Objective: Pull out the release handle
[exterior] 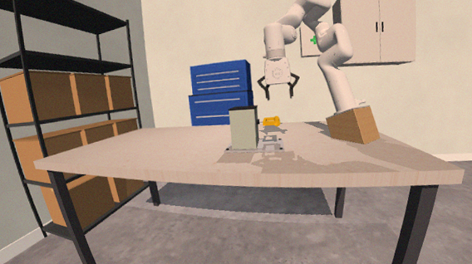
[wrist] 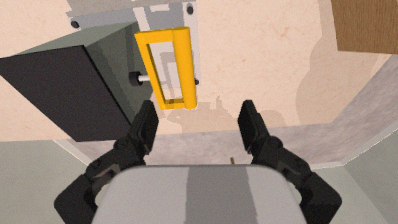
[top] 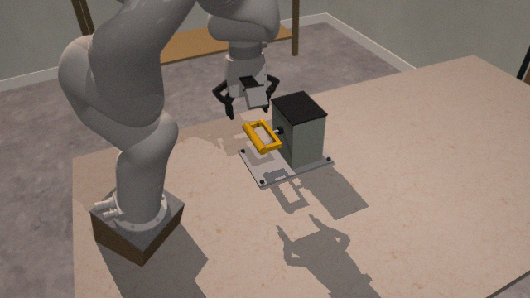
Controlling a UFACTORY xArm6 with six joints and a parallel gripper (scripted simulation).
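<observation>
My gripper is now 20 cm above the grey baseplate, 11 cm short of it and 1 cm to the left of it.
</observation>
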